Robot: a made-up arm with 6 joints.
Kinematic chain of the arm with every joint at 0, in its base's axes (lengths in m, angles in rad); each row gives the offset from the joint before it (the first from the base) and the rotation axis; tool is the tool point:
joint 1: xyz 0 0 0.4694 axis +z
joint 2: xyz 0 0 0 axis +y
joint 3: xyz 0 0 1.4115 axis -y
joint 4: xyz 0 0 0 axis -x
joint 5: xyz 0.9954 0 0 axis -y
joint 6: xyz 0 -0.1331 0 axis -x
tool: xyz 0 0 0
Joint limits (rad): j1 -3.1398..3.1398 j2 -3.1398..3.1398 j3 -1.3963..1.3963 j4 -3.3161..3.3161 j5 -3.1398..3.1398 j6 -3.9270..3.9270
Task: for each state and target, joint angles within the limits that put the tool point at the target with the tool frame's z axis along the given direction. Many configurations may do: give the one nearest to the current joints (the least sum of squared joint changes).
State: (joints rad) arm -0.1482 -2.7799 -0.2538 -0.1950 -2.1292 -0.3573
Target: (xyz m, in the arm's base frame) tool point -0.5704 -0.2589 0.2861 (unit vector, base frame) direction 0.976 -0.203 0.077
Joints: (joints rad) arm 0.2139 -2.5357 -1.1407 -0.1328 -2.8629 -0.5456
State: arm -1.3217 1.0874 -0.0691 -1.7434 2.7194 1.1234
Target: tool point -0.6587 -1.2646 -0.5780 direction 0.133 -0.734 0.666
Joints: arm -2.0579 1.6015 0.1782 -1.6442 2.2980 0.6974
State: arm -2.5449 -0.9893 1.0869 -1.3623 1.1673 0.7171
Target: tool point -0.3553 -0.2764 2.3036 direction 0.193 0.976 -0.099
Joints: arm -2.4814 -0.3074 0.3339 -1.5741 0.7927 0.3814
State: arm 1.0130 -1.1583 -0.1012 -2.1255 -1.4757 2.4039
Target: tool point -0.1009 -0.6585 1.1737 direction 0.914 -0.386 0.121
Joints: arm 1.6033 -1.5324 -0.7690 -2.7349 -1.6274 1.7895
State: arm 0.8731 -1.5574 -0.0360 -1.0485 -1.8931 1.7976
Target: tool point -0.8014 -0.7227 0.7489 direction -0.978 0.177 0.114
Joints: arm 0.6458 -2.0976 -0.5790 -0.7775 -1.9102 1.4873
